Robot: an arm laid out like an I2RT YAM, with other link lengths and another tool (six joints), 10 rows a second.
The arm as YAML. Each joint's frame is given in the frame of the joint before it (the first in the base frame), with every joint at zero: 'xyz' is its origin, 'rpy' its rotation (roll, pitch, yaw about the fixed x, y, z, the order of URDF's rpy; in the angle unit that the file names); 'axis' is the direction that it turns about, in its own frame. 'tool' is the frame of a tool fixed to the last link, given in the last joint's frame.
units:
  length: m
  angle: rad
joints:
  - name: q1
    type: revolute
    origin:
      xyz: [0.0, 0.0, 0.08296]
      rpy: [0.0, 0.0, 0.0]
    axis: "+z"
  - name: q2
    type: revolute
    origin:
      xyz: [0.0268, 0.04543, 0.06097]
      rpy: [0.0, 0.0, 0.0]
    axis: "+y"
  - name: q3
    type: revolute
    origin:
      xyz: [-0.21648, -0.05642, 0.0]
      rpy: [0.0, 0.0, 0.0]
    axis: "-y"
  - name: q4
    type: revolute
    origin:
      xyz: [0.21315, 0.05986, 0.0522]
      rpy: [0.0, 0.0, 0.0]
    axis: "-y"
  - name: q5
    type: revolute
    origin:
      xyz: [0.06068, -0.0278, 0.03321]
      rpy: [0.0, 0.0, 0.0]
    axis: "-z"
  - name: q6
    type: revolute
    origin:
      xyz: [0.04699, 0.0, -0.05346]
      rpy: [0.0, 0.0, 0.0]
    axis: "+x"
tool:
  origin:
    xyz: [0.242, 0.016, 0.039]
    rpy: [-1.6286, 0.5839, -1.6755]
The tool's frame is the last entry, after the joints.
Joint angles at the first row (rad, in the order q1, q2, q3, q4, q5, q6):
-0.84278, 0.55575, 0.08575, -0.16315, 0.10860, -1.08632
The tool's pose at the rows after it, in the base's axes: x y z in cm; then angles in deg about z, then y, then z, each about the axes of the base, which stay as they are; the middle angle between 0 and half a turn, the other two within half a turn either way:
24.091 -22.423 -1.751 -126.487 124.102 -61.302
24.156 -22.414 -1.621 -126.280 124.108 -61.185
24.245 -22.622 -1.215 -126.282 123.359 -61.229
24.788 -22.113 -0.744 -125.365 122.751 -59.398
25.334 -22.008 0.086 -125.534 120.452 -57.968
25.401 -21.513 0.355 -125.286 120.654 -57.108
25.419 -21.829 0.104 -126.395 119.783 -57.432
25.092 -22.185 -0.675 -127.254 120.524 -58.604
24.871 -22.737 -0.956 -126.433 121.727 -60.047
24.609 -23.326 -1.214 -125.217 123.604 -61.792
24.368 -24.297 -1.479 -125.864 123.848 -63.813
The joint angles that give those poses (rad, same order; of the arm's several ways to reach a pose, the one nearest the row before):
-0.84368, 0.55799, 0.08935, -0.18138, 0.11045, -1.08855
-0.84334, 0.55799, 0.09462, -0.18636, 0.10893, -1.08600
-0.84372, 0.54597, 0.09580, -0.18658, 0.11099, -1.08815
-0.84295, 0.50497, 0.09473, -0.21290, 0.08641, -1.09258
-0.84361, 0.43762, 0.07558, -0.22026, 0.06953, -1.11603
-0.84373, 0.39851, 0.08746, -0.27390, 0.05641, -1.11962
-0.84372, 0.40507, 0.06232, -0.22871, 0.06331, -1.13770
-0.84340, 0.46395, 0.05274, -0.17506, 0.08019, -1.13933
-0.84354, 0.55037, 0.07322, -0.13020, 0.09802, -1.10770
-0.84311, 0.64895, 0.11274, -0.10407, 0.11803, -1.06275
-0.84331, 0.74000, 0.12686, -0.03505, 0.14587, -1.05178

